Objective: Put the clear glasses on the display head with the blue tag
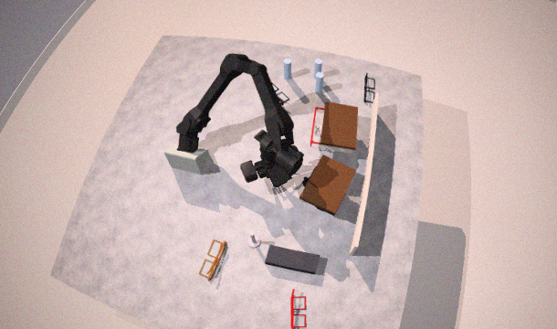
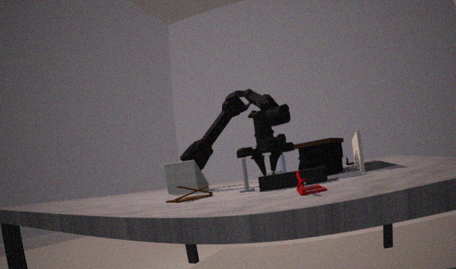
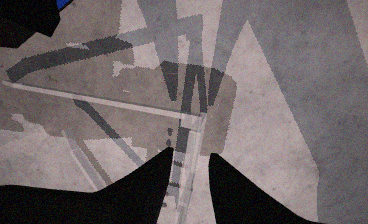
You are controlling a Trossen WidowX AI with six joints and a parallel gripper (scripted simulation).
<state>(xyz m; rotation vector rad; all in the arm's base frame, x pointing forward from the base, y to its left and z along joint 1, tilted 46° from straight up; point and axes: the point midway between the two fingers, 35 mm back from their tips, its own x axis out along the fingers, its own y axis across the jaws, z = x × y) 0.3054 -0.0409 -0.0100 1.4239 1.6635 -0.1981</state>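
The post is 20 mm behind my gripper tip and 230 mm to the right of it. Also, from my gripper tip: pale panel 320 mm ahead, 60 mm to the left, 30 mm above; black box 110 mm ahead, 280 mm to the right, 10 mm below.
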